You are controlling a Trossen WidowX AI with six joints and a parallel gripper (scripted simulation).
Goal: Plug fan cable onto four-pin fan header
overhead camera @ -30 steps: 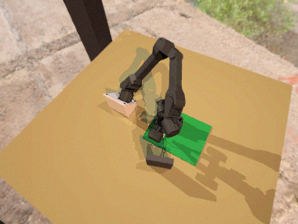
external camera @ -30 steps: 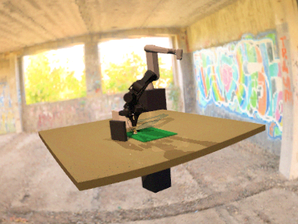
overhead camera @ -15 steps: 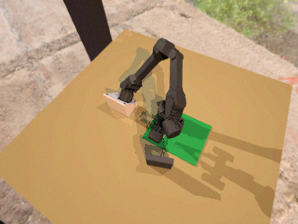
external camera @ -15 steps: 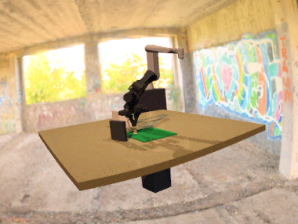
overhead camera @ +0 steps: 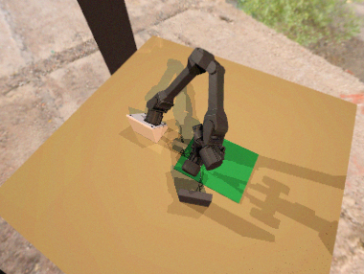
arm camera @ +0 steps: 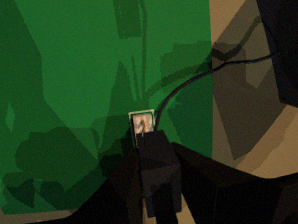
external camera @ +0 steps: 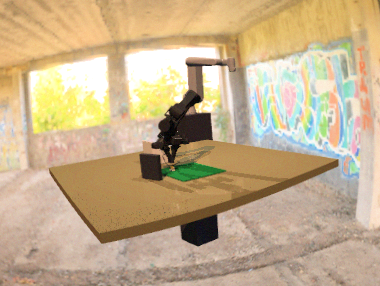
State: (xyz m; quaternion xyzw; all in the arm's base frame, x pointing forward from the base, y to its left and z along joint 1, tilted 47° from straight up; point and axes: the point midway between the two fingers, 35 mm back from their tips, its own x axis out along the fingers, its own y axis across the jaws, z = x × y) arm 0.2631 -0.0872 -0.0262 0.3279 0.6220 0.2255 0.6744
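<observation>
Now: gripper tip 10 mm past the white-framed fan header and 60 mm above it. From my gripper tip the other things lie so: dark plug 10 mm behind, 10 mm above; green board 70 mm ahead, 50 mm to the left, 70 mm below; dark fan box 40 mm ahead, 140 mm to the right.
</observation>
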